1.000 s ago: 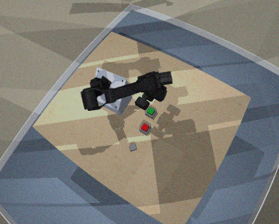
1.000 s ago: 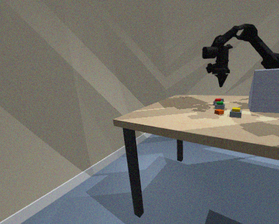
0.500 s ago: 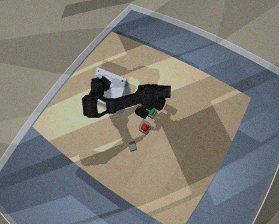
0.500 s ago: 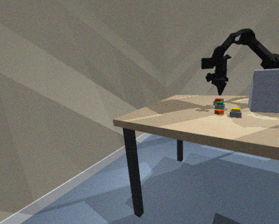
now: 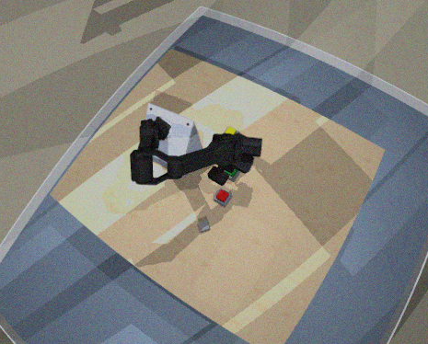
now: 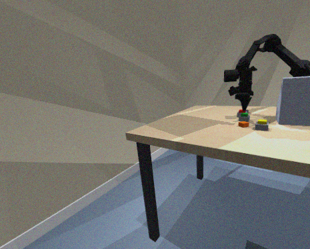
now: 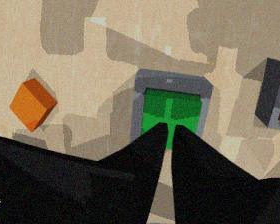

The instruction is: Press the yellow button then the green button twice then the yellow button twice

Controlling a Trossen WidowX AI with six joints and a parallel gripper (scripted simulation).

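My gripper tip is now 20 mm above the green button. From my gripper tip the other things lie so: yellow button 100 mm behind, 120 mm to the left, 20 mm below; red button 30 mm ahead, 100 mm to the right, 20 mm below; orange block 30 mm behind, 110 mm to the left, 40 mm below.
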